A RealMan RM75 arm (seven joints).
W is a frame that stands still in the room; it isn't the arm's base.
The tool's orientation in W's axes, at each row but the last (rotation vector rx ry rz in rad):
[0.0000 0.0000 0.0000]
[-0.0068 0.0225 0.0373]
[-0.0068 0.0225 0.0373]
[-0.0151 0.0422 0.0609]
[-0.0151 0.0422 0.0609]
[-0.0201 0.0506 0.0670]
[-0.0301 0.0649 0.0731]
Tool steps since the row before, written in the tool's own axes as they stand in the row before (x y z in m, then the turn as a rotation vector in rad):
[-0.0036 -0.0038 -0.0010 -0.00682 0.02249 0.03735]
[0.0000 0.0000 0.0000 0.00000 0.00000 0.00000]
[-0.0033 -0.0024 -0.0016 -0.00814 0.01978 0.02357]
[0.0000 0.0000 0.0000 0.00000 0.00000 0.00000]
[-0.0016 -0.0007 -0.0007 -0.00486 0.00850 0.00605]
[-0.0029 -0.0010 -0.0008 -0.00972 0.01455 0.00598]
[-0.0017 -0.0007 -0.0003 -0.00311 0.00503 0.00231]
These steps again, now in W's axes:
[-0.0036 -0.0038 -0.0010 -0.00682 0.02249 0.03735]
[0.0000 0.0000 0.0000 0.00000 0.00000 0.00000]
[-0.0032 -0.0025 -0.0015 -0.00834 0.01963 0.02362]
[0.0000 0.0000 0.0000 0.00000 0.00000 0.00000]
[-0.0016 -0.0008 -0.0006 -0.00511 0.00829 0.00613]
[-0.0029 -0.0012 -0.0006 -0.01037 0.01400 0.00620]
[-0.0017 -0.0008 -0.0002 -0.00332 0.00487 0.00237]

